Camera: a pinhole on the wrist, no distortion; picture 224 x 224 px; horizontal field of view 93.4 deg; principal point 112.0 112.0 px. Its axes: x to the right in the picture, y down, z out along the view. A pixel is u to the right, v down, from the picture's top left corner.
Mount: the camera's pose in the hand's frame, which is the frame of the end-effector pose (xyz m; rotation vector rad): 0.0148 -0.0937 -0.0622 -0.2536 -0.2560 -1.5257
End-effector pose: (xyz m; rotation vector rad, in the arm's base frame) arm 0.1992 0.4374 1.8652 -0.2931 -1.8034 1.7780
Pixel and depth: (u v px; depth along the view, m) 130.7 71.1 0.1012
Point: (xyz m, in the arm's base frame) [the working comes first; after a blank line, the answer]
In the camera's frame: 0.0179 -0.0392 0.1012

0.2166 0.3842 1.9383
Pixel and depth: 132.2 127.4 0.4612
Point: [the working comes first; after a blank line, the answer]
In the camera's frame: 0.0883 0.0673 0.4612

-0.0781 0.1413 1.9364
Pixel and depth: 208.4 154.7 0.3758
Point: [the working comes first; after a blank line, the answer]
In the camera's frame: 0.3432 0.1520 0.3758

-0.0890 0.1679 2.2169
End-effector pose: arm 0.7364 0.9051 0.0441 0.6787 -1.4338 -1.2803
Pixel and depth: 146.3 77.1 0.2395
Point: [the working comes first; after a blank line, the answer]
In the camera's frame: 0.0778 -0.0792 0.2395

0.5575 1.0028 -0.0408
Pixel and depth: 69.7 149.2 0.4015
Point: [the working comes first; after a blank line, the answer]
In the camera's frame: -0.1609 0.1415 0.4015

0.4876 0.9135 0.3043
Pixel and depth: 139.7 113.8 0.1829
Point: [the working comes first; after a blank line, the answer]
In the camera's frame: 0.0480 0.0031 0.1829

0.5956 0.9107 -0.0102
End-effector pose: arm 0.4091 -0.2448 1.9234 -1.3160 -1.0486 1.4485
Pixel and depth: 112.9 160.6 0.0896
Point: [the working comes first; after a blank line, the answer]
In the camera's frame: 0.0008 0.0413 0.0896

0.3887 -0.1756 1.9740
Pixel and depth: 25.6 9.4 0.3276
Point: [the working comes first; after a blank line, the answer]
In the camera's frame: -0.2682 -0.3185 0.3276

0.2412 -0.6152 1.7657
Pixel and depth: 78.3 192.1 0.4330
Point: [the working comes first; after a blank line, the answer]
In the camera's frame: -0.1383 0.3286 0.4330

0.0806 0.0286 1.6854
